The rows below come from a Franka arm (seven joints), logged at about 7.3 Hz.
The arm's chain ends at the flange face. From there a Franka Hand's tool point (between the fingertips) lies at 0.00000 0.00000 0.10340 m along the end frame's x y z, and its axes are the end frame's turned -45 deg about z.
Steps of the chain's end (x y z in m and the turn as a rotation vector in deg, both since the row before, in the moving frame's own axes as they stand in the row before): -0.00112, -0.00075, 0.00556, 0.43, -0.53, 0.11; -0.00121, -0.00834, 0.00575, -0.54, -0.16, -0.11; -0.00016, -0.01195, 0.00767, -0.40, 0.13, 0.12; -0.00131, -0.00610, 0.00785, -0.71, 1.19, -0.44; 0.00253, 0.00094, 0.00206, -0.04, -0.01, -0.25; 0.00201, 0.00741, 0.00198, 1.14, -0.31, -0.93; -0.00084, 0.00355, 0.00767, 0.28, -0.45, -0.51; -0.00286, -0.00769, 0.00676, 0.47, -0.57, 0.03; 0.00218, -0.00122, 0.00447, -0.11, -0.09, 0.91; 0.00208, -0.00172, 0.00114, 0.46, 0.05, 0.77
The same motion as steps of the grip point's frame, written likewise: -0.00039, -0.00255, 0.00555, 0.68, -0.07, 0.11; 0.00415, -0.00627, 0.00575, -0.27, -0.49, -0.11; 0.00799, -0.00789, 0.00767, -0.37, -0.19, 0.12; 0.00401, -0.00282, 0.00782, -1.34, 0.34, -0.44; 0.00106, 0.00249, 0.00206, -0.02, -0.04, -0.25; -0.00277, 0.00480, 0.00196, 1.03, 0.59, -0.93; -0.00333, 0.00099, 0.00767, 0.52, -0.12, -0.51; 0.00329, -0.00879, 0.00675, 0.74, -0.07, 0.03; 0.00215, 0.00070, 0.00447, -0.01, -0.14, 0.91; 0.00334, -0.00026, 0.00114, 0.29, 0.36, 0.77
